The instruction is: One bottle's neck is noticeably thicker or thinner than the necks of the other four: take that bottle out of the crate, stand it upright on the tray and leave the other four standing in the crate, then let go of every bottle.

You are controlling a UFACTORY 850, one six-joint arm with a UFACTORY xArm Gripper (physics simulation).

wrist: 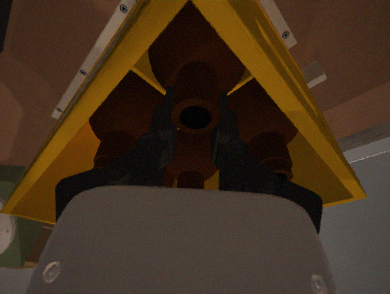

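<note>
The yellow crate [67, 142] fills the upper middle of the wrist view, one corner pointing to the top. My gripper [195, 105] is shut on the neck of the brown bottle in that corner [197, 80], with one finger on each side of the neck. The held bottle looks upright. Other brown bottles stand in the crate: one on the left [125, 107], one on the right [265, 112] and one nearer the gripper body [192, 157]. Their necks are dark and partly hidden by the fingers. I cannot tell how far the held bottle is raised, or identify the tray.
Pale strips with screws lie outside the crate at upper left [90, 62] and upper right [277, 22]. A small pale block [315, 75] is right of the crate. A green object [15, 240] with a white round part is at lower left. A blue-grey surface [357, 225] shows at lower right.
</note>
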